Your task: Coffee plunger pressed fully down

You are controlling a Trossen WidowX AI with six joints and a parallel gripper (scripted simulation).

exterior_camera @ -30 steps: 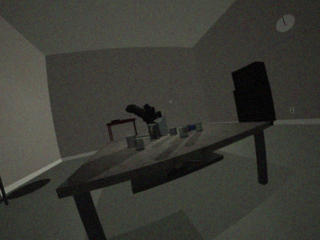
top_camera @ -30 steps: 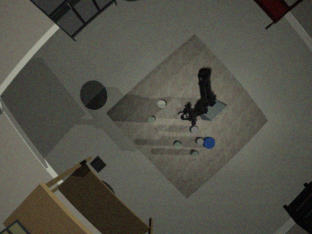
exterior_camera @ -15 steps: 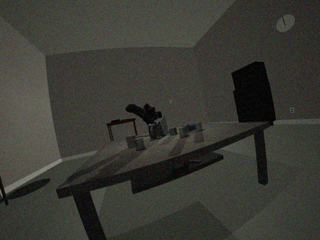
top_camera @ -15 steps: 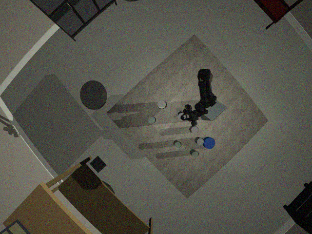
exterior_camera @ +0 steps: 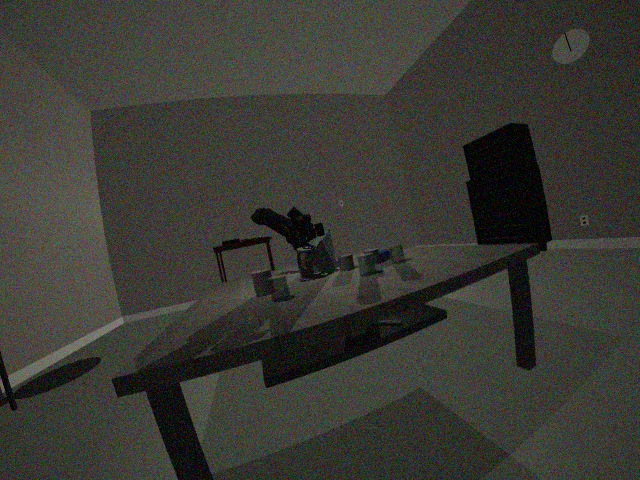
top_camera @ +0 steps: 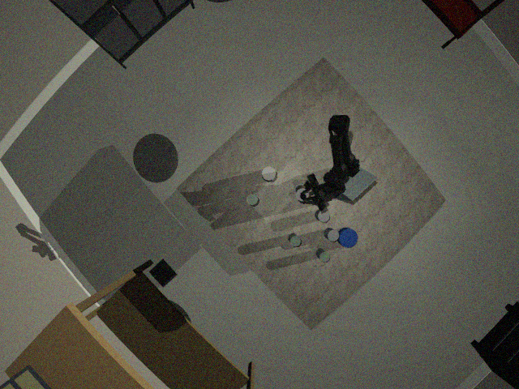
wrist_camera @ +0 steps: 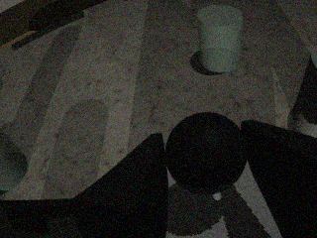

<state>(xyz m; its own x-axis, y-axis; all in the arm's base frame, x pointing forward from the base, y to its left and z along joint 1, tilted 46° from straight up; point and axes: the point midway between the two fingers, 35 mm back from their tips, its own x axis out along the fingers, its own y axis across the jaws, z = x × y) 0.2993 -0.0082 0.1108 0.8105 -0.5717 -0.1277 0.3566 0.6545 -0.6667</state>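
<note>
Right now my gripper tip is 40 mm past the coffee press, 10 mm to the left of it and 80 mm above it. From my gripper tip the other things lie so: blue disc (70 mm behind, 410 mm to the left, 150 mm below).
</note>
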